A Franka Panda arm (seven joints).
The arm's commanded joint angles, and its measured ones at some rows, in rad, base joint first. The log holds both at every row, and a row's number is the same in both.
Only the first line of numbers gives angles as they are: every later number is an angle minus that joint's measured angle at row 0.
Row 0, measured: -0.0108 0.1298 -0.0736 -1.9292 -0.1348 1.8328 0.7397
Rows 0 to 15, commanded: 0.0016 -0.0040 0.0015 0.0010 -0.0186 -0.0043 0.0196; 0.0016 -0.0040 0.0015 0.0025 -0.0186 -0.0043 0.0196; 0.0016 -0.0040 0.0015 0.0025 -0.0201 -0.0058 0.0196; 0.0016 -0.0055 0.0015 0.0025 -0.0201 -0.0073 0.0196; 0.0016 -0.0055 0.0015 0.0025 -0.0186 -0.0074 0.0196; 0.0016 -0.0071 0.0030 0.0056 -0.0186 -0.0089 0.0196; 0.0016 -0.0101 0.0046 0.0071 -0.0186 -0.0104 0.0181; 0.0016 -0.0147 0.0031 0.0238 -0.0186 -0.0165 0.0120; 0.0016 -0.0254 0.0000 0.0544 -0.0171 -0.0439 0.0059; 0.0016 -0.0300 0.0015 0.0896 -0.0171 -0.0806 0.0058; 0.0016 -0.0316 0.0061 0.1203 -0.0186 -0.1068 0.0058; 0.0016 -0.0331 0.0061 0.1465 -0.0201 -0.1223 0.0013; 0.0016 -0.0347 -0.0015 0.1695 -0.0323 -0.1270 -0.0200; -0.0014 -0.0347 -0.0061 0.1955 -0.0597 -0.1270 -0.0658; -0.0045 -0.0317 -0.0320 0.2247 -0.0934 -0.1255 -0.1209; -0.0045 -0.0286 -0.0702 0.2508 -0.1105 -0.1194 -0.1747
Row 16, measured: 0.0000 -0.0404 -0.0059 0.1635 -0.0491 -0.0972 -0.0476
